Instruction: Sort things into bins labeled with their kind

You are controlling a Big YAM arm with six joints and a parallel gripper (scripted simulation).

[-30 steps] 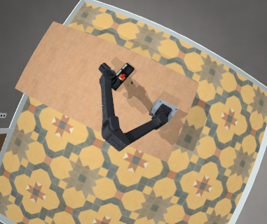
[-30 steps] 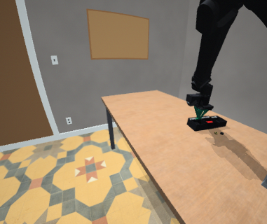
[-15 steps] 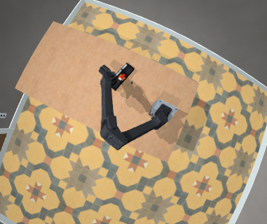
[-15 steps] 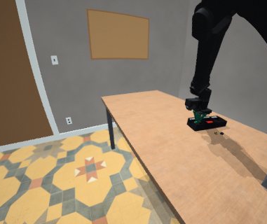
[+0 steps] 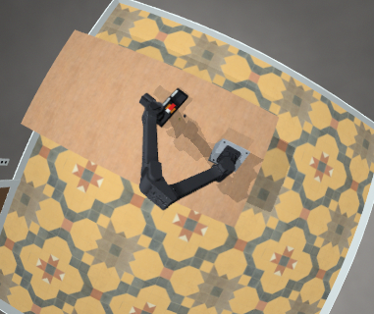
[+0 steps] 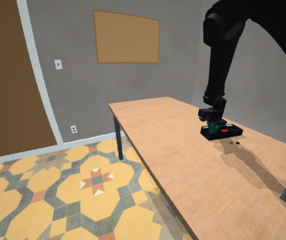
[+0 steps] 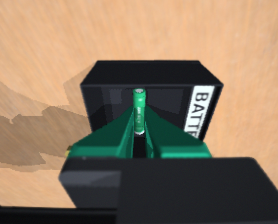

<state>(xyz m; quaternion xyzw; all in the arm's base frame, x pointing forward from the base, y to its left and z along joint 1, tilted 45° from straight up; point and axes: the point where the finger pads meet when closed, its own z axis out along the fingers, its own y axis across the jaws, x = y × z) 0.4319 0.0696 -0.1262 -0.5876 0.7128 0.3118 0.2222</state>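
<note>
Now: hand 1 cm above the green battery. Also, from my hand: orange block (8 cm to the right, 2 cm behind, 1 cm below); then black nut (12 cm behind, 8 cm to the right, 2 cm below); then yellow nut (10 cm behind, 5 cm to the right, 2 cm below).
</note>
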